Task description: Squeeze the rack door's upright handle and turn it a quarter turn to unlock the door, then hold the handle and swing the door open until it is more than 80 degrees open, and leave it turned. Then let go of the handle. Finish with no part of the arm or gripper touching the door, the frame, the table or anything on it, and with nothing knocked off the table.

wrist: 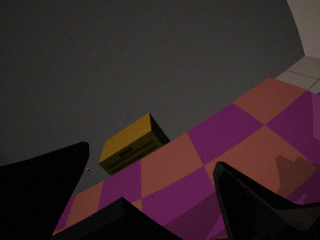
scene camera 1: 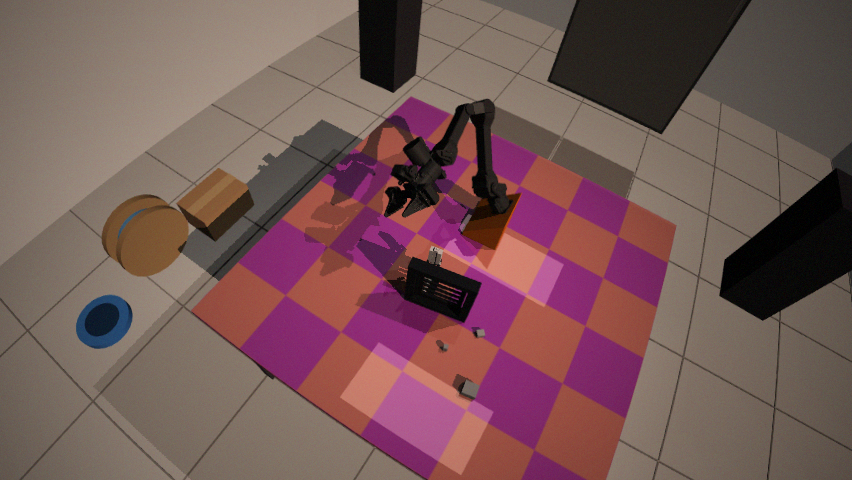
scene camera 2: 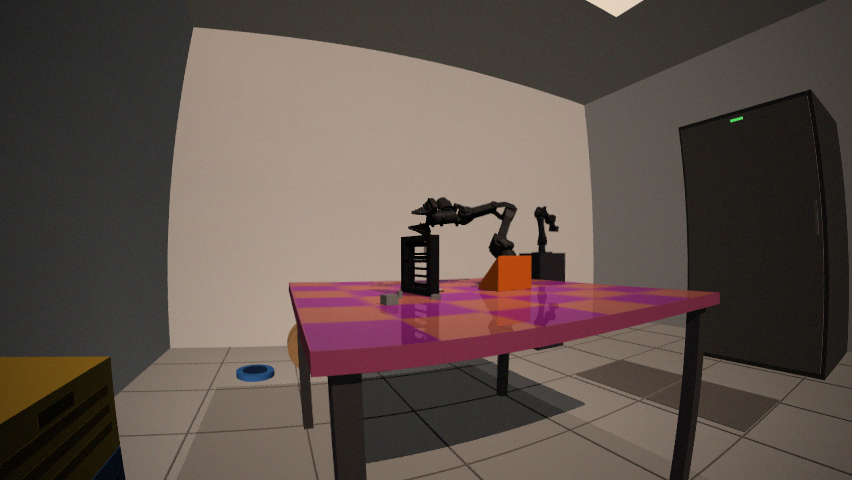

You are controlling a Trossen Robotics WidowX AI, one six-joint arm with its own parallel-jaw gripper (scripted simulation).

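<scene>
I am holding nothing, and my gripper (scene camera 1: 393, 216) is open. Scene camera 2 shows me the gripper (scene camera 2: 409, 220) too, and so does the wrist view, with the same gripper (wrist: 153, 160).
</scene>
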